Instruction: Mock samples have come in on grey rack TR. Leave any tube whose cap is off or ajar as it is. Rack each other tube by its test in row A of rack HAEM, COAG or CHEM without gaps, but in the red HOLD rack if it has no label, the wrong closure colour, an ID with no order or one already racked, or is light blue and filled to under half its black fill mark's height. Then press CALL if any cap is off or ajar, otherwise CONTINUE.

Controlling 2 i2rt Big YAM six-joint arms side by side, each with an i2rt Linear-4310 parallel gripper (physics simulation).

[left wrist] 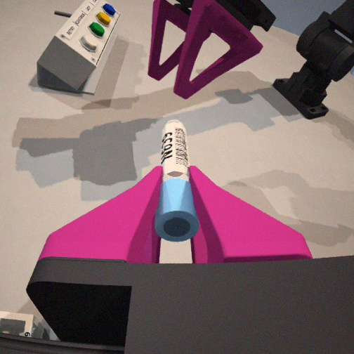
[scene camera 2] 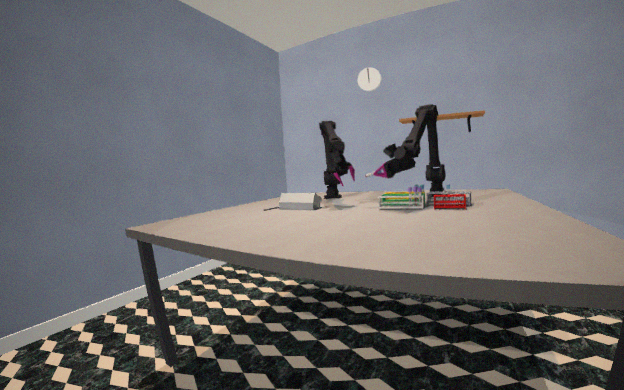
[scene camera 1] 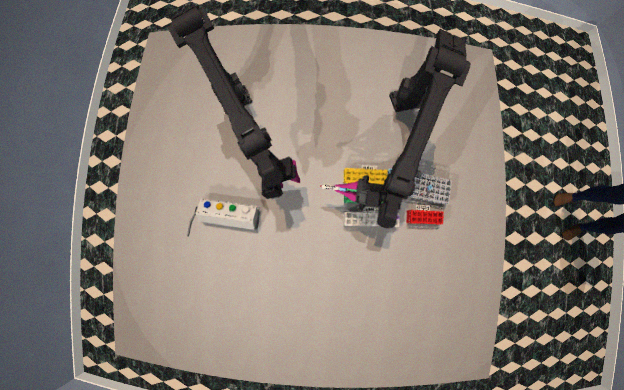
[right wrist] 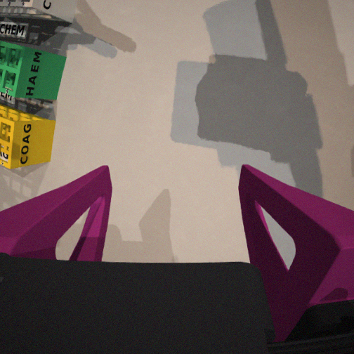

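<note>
My left gripper is shut on a light-blue-capped tube, held tilted above the table, its labelled end pointing away from the fingers. The label's lettering is partly turned away. My right gripper is partly open and empty, facing the tube's free end across a gap. Yellow COAG rack, green HAEM rack and white CHEM rack are partly hidden by the left arm. Grey rack holds a light-blue-capped tube.
The red HOLD rack stands below the grey rack in scene camera 1. Purple-capped tubes stand among the racks. The button box with blue, yellow, green and white buttons stands at the left of scene camera 1.
</note>
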